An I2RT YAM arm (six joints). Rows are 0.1 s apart.
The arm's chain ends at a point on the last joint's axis. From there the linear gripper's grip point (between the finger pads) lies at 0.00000 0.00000 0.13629 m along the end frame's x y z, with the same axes.
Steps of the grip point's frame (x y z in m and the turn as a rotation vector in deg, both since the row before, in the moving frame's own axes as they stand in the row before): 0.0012 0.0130 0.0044 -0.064 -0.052 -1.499; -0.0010 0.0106 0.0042 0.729 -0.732 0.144; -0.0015 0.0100 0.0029 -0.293 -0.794 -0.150; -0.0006 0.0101 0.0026 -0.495 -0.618 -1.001; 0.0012 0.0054 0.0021 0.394 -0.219 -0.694; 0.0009 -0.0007 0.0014 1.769 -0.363 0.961; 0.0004 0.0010 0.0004 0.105 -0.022 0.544; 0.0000 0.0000 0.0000 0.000 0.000 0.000
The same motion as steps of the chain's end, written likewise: 0.0013 0.0128 0.0044 -0.064 -0.052 -1.499; 0.0007 0.0123 0.0042 0.729 -0.732 0.144; 0.0004 0.0093 0.0029 -0.293 -0.794 -0.150; 0.0009 0.0089 0.0026 -0.495 -0.618 -1.001; 0.0017 0.0063 0.0021 0.394 -0.219 -0.694; 0.0017 0.0035 0.0015 1.769 -0.363 0.961; 0.0005 0.0013 0.0004 0.105 -0.022 0.544; 0.0000 0.0000 0.0000 0.000 0.000 0.000
